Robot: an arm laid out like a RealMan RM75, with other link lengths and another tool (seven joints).
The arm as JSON. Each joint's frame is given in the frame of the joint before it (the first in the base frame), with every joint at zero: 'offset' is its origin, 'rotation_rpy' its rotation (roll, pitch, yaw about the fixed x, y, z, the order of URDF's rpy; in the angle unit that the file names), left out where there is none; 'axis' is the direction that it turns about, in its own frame. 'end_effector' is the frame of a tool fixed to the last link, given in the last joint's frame.
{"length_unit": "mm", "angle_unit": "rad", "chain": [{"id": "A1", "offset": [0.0, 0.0, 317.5], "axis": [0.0, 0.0, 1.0]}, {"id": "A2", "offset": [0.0, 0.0, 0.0], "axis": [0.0, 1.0, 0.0]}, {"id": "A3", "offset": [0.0, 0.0, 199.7], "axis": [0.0, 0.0, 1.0]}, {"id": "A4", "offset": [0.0, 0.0, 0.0], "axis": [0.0, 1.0, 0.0]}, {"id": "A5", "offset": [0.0, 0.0, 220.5], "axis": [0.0, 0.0, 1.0]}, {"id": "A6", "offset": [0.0, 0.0, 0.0], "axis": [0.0, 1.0, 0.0]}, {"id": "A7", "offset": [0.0, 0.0, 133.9], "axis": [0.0, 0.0, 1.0]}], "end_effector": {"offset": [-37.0, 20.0, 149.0], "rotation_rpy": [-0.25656, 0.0, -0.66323]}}
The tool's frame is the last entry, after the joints.
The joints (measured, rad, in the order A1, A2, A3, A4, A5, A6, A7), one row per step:
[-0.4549, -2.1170, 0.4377, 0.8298, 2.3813, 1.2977, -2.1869]
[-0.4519, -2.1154, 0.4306, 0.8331, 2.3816, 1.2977, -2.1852]
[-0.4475, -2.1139, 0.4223, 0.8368, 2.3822, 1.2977, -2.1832]
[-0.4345, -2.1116, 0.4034, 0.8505, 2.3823, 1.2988, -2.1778]
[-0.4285, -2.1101, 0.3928, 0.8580, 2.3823, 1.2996, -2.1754]
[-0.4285, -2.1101, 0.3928, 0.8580, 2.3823, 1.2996, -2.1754]
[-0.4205, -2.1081, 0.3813, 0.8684, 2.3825, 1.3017, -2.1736]
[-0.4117, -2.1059, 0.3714, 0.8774, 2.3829, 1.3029, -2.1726]
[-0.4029, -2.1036, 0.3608, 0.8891, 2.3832, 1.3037, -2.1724]
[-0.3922, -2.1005, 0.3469, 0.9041, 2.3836, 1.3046, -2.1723]
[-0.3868, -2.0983, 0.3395, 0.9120, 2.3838, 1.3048, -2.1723]
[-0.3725, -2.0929, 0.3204, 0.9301, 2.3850, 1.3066, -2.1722]
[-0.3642, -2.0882, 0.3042, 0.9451, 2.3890, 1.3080, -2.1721]
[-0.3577, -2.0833, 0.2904, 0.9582, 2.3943, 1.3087, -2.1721]
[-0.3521, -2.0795, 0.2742, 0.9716, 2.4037, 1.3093, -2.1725]
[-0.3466, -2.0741, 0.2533, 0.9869, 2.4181, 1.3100, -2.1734]
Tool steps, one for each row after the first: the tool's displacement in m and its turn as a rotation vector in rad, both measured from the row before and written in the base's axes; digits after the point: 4 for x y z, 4 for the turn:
[-0.0023, 0.0003, 0.0027, 0.0078, 0.0023, 0.0042]
[-0.0030, -0.0001, 0.0030, 0.0086, 0.0025, 0.0059]
[-0.0074, -0.0006, 0.0078, 0.0222, 0.0079, 0.0134]
[-0.0037, -0.0001, 0.0045, 0.0123, 0.0042, 0.0068]
[0.0000, 0.0000, 0.0000, 0.0000, 0.0000, 0.0000]
[-0.0045, -0.0005, 0.0056, 0.0138, 0.0057, 0.0084]
[-0.0048, -0.0011, 0.0051, 0.0124, 0.0057, 0.0099]
[-0.0051, -0.0007, 0.0062, 0.0148, 0.0075, 0.0102]
[-0.0064, -0.0009, 0.0081, 0.0192, 0.0099, 0.0129]
[-0.0035, -0.0004, 0.0046, 0.0105, 0.0060, 0.0068]
[-0.0088, -0.0022, 0.0109, 0.0243, 0.0133, 0.0184]
[-0.0067, -0.0014, 0.0090, 0.0182, 0.0132, 0.0132]
[-0.0062, -0.0014, 0.0081, 0.0147, 0.0138, 0.0117]
[-0.0066, -0.0021, 0.0078, 0.0134, 0.0143, 0.0141]
[-0.0083, -0.0030, 0.0095, 0.0149, 0.0182, 0.0187]

